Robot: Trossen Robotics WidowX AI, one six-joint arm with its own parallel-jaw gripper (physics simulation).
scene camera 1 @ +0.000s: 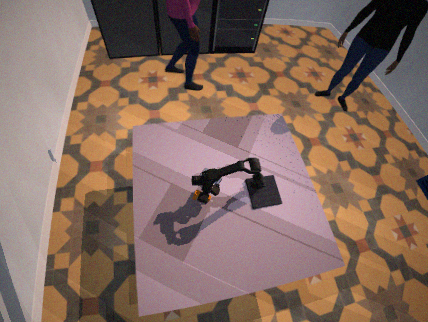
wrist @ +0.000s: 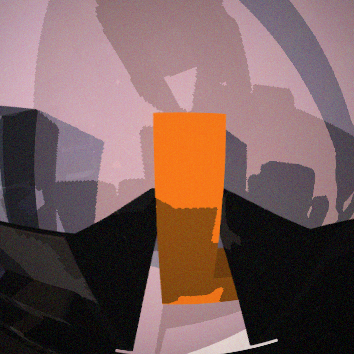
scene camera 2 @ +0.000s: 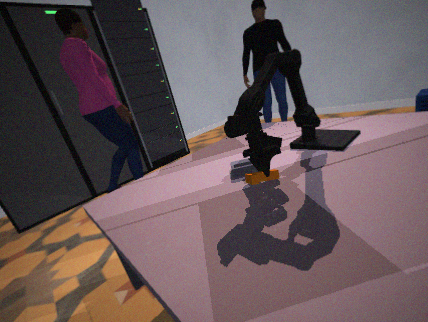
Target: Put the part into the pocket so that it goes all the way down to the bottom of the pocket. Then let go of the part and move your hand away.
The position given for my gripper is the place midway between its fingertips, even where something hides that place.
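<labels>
My gripper (scene camera 2: 265,176) has its grip on an orange L-shaped block (wrist: 189,147); the block still rests on the table.
</labels>
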